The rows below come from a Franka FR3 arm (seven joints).
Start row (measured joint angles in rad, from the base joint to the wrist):
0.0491 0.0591 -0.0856 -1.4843 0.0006 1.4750 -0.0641
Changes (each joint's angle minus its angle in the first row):
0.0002 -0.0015 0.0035 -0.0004 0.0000 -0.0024 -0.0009
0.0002 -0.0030 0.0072 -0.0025 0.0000 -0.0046 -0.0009
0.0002 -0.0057 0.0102 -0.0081 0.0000 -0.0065 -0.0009
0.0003 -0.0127 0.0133 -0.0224 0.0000 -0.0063 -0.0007
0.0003 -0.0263 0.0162 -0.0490 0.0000 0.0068 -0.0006
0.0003 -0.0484 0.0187 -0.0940 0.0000 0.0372 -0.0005
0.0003 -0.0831 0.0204 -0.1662 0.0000 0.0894 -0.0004
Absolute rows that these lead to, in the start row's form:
0.0493 0.0576 -0.0821 -1.4847 0.0006 1.4726 -0.0650
0.0493 0.0561 -0.0784 -1.4868 0.0006 1.4704 -0.0650
0.0493 0.0534 -0.0754 -1.4924 0.0006 1.4685 -0.0650
0.0494 0.0464 -0.0723 -1.5067 0.0006 1.4687 -0.0648
0.0494 0.0328 -0.0694 -1.5333 0.0006 1.4818 -0.0647
0.0494 0.0107 -0.0669 -1.5783 0.0006 1.5122 -0.0646
0.0494 -0.0240 -0.0652 -1.6505 0.0006 1.5644 -0.0645

